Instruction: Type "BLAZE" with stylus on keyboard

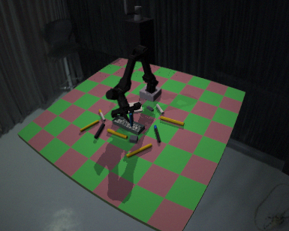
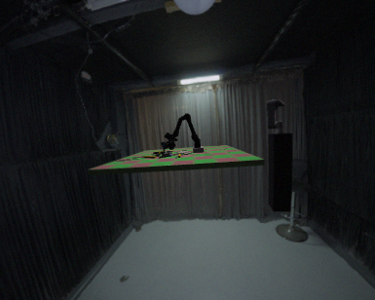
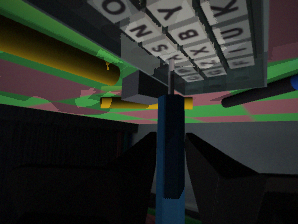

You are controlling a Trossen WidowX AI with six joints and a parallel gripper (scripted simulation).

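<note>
Right now the blue stylus is 10 mm below my gripper tip. Round my gripper tip: grey block (50 mm ahead, 70 mm to the left, 60 mm below); stylus tip (50 mm below); blue-tipped pen (90 mm behind, 120 mm to the left, 60 mm below).
</note>
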